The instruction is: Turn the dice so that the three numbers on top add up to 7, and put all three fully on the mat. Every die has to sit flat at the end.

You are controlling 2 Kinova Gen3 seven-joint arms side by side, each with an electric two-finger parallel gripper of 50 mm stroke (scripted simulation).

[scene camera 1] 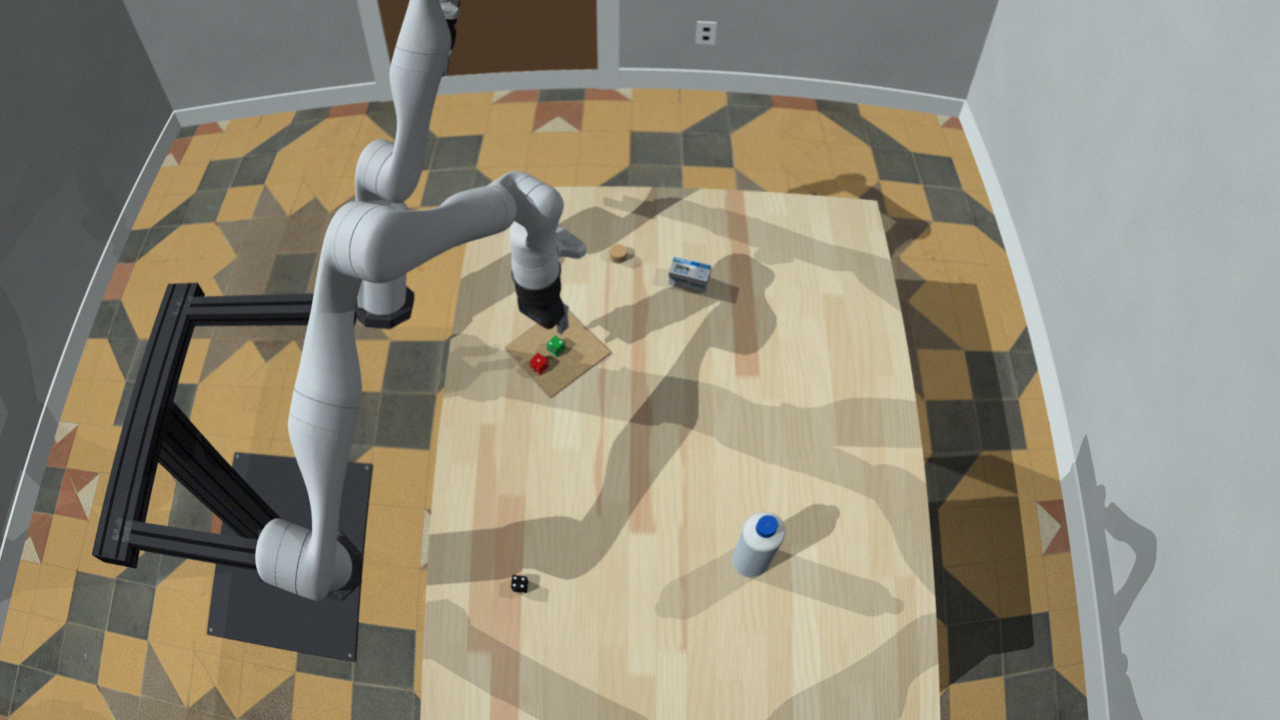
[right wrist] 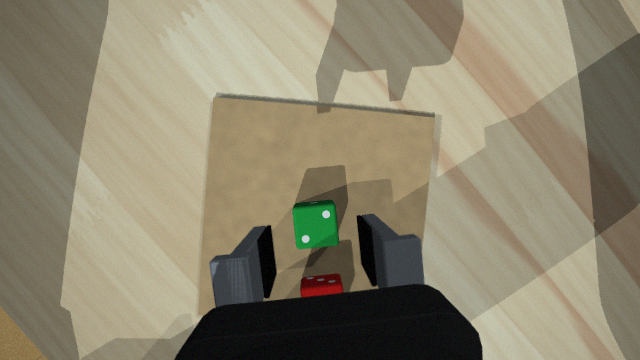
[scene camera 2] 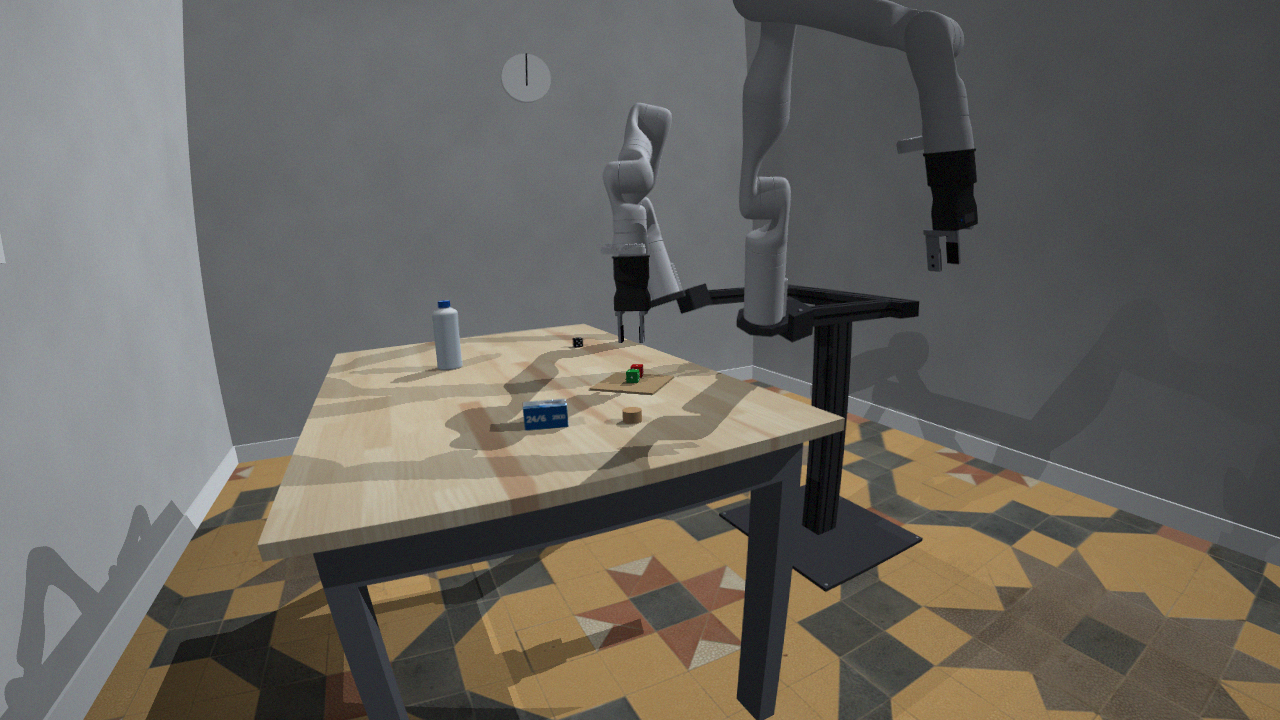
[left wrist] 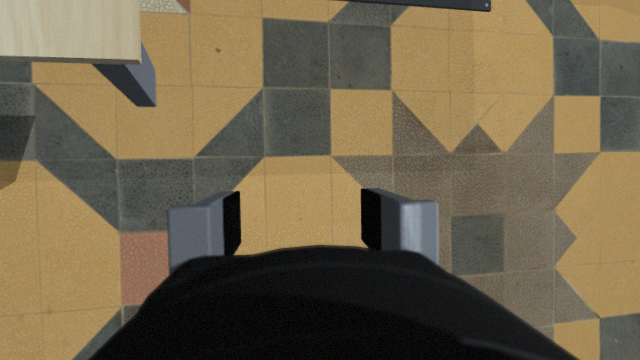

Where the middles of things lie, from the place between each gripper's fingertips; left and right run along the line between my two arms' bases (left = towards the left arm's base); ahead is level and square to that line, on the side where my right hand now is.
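The brown square mat (scene camera 1: 583, 350) is 11 cm below my right gripper (scene camera 2: 631, 342). Counted from that same gripper, the staples box (scene camera 2: 546, 414) is 24 cm ahead, 18 cm to the left and 9 cm below, and the red die (right wrist: 324, 284) is 3 cm behind, 4 cm to the right and 9 cm below. The gripper itself is 9 cm above the green die (right wrist: 315, 223).
From my left hand (scene camera 2: 944, 266), the mat is 33 cm ahead, 52 cm to the right and 28 cm below; the staples box is 56 cm ahead, 34 cm to the right and 26 cm below; the red die is 30 cm ahead, 56 cm to the right and 27 cm below; the green die is 33 cm ahead, 52 cm to the right and 27 cm below.
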